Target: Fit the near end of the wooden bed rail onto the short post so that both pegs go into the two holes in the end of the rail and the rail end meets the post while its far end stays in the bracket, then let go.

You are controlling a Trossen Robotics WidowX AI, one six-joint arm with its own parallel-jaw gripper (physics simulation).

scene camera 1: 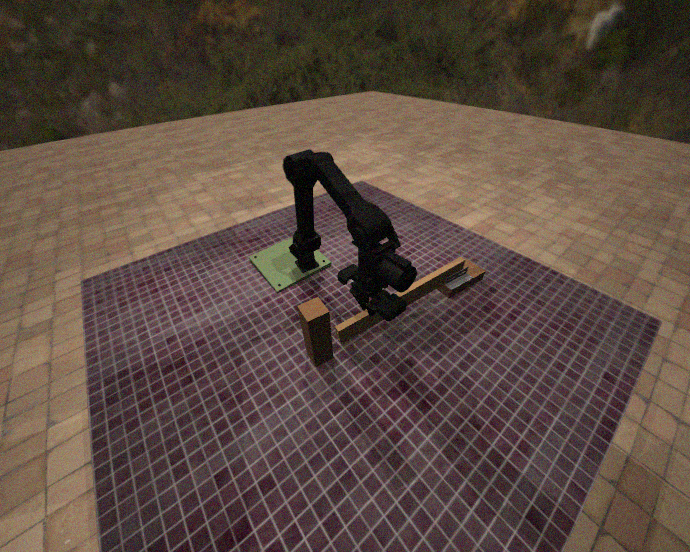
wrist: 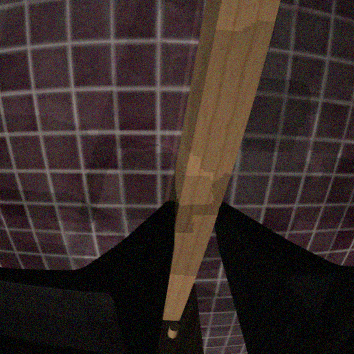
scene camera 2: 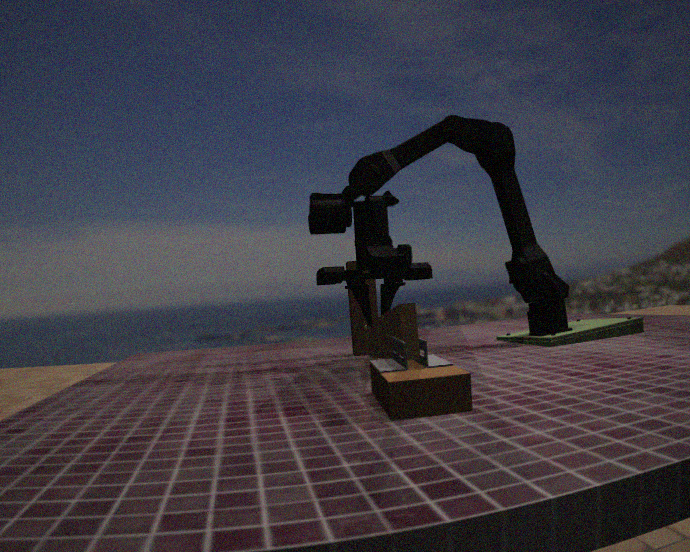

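Pixels of known places: gripper, fingertip midpoint: [scene camera 1: 368,313] [wrist: 194,209]; arm's base at its link origin: [scene camera 1: 307,264] [scene camera 2: 550,332].
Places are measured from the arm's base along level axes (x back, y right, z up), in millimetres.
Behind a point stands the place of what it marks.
The wooden bed rail [scene camera 1: 437,277] @[x -338, y -260, z 68 mm] [scene camera 2: 407,328] @[x -332, y -373, z 61 mm] [wrist: 227,85] @[x -324, y -85, z 59 mm] runs from the bracket towards the short post. Its far end stands between the metal plates of the bracket [scene camera 1: 459,280] @[x -353, y -353, z 22 mm] [scene camera 2: 397,352] @[x -342, y -351, z 34 mm]. The short post [scene camera 1: 316,336] @[x -356, y 135, z 104 mm] [scene camera 2: 359,343] @[x -346, y 99, z 8 mm] [wrist: 188,315] @[x -347, y 99, z 20 mm] stands upright by the rail's near end, with a narrow gap between them in scene camera 1. One pale peg [wrist: 172,331] @[x -330, y 88, z 41 mm] shows just beyond the rail end in the wrist view; the other peg and the holes are hidden. My gripper [scene camera 1: 375,311] @[x -325, y -29, z 46 mm] [scene camera 2: 376,316] @[x -325, y -29, z 46 mm] [wrist: 194,209] @[x -325, y -29, z 46 mm] is shut on the rail near its near end, a fingertip against each side.
The bracket sits on a low wooden block [scene camera 1: 477,272] @[x -357, y -434, z 20 mm] [scene camera 2: 428,391] @[x -332, y -461, z 8 mm]. The arm's base stands on a green plate [scene camera 1: 279,280] @[x -22, y 111, z -5 mm] [scene camera 2: 610,328] @[x 95, y -61, z 1 mm] behind the post and rail. A purple tiled table top [scene camera 1: 230,431] @[x -392, y 365, z -16 mm] [scene camera 2: 230,448] @[x -507, y -515, z -16 mm] [wrist: 90,115] @[x -251, y -59, z -16 mm] lies under everything.
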